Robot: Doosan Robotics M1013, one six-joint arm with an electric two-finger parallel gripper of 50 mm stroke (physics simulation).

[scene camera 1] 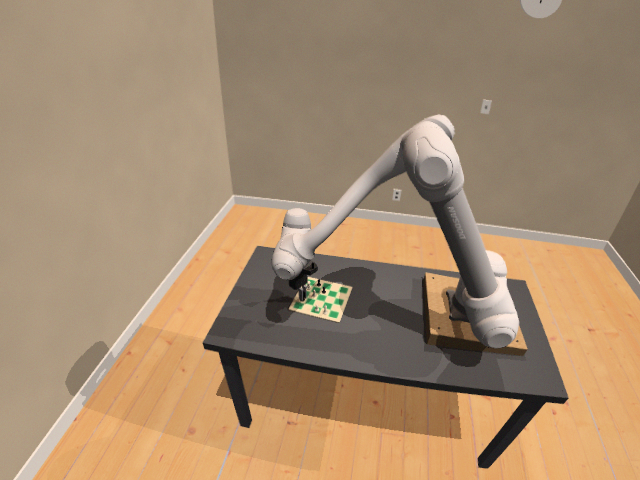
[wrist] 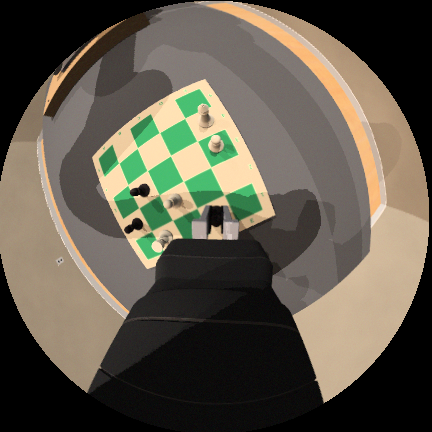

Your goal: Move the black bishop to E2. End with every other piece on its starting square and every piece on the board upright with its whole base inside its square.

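Places are measured from the arm's base along level axes (x back, y left, z down), in millimetres.
Pixels of known places: gripper, fingertip midpoint: (scene camera 1: 302, 298) (wrist: 216, 213).
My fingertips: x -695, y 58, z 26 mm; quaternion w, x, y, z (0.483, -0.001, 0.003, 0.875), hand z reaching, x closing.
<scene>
Behind a point stands the place of what it marks.
The chessboard (scene camera 1: 336, 317) {x -538, y 125, z 37 mm} (wrist: 232, 175) {x -667, y 99, z 37 mm} has green and cream squares. My gripper (scene camera 1: 302, 295) {x -695, y 58, z 26 mm} (wrist: 216, 213) {x -695, y 58, z 26 mm} is low over the board's edge on the side away from the robot base, shut on a dark piece, the black bishop (wrist: 216, 215) {x -693, y 60, z 8 mm}. The fingers hide most of it, and I cannot tell whether its base touches the board. Two other black pieces (wrist: 141, 190) {x -619, y -6, z 24 mm} (wrist: 134, 225) {x -650, y -46, z 24 mm} stand to the left in the wrist view. A pale piece (wrist: 172, 201) {x -655, y 25, z 16 mm} stands between them and the gripper. Another pale piece (wrist: 164, 240) {x -690, y -17, z 20 mm} is close beside the gripper body.
A tall pale piece (wrist: 205, 116) {x -592, y 109, z 18 mm} and a smaller pale piece (wrist: 216, 144) {x -628, y 100, z 16 mm} stand on the board's upper right part in the wrist view. The board lies on a dark table (scene camera 1: 382, 346) {x -341, y 228, z 44 mm}. The robot's wooden base block (scene camera 1: 434, 310) {x -150, y 51, z -12 mm} is at the table's right.
</scene>
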